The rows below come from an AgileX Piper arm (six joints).
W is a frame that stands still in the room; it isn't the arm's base.
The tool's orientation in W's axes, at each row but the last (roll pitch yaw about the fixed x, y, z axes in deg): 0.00 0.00 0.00; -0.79 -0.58 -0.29; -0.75 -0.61 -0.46; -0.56 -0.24 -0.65; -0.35 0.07 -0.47; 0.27 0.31 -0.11
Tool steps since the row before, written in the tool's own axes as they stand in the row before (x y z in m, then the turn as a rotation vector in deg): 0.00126 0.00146 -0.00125 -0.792 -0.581 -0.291; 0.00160 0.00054 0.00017 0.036 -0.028 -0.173; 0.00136 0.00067 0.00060 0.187 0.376 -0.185; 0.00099 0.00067 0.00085 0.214 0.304 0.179; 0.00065 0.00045 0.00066 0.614 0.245 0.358; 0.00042 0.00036 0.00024 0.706 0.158 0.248
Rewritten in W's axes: 0.00126 0.00146 -0.00125 -0.792 -0.581 -0.291; 0.00160 0.00053 0.00018 0.038 -0.031 -0.172; 0.00136 0.00067 0.00061 0.192 0.372 -0.188; 0.00099 0.00067 0.00085 0.217 0.303 0.177; 0.00065 0.00045 0.00066 0.616 0.242 0.356; 0.00042 0.00036 0.00024 0.708 0.155 0.245
